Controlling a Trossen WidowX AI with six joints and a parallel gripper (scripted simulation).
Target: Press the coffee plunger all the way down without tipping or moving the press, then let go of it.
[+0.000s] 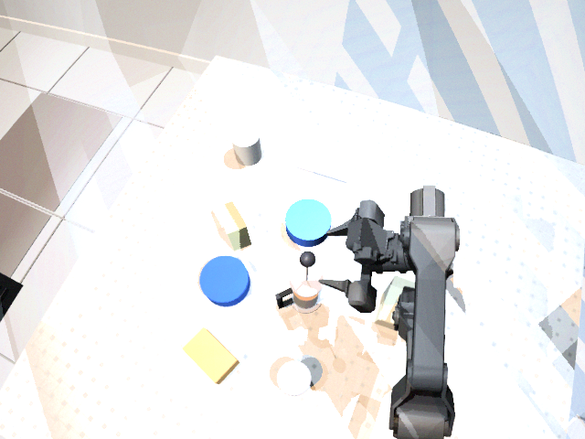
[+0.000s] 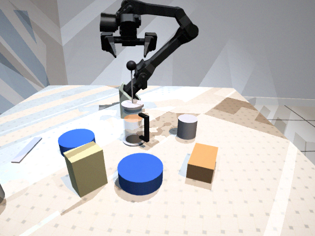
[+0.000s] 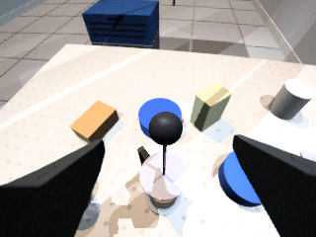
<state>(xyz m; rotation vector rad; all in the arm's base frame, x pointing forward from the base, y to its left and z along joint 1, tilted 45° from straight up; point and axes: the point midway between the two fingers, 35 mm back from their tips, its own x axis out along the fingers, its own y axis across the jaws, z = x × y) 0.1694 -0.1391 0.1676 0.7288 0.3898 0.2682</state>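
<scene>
My gripper tip is 4 cm short of the glass coffee press, 1 cm to the right of it and 16 cm above it. Also, from my gripper tip: pale yellow box (25 cm ahead, 11 cm to the right, 24 cm below); orange box (20 cm ahead, 21 cm to the left, 26 cm below).
</scene>
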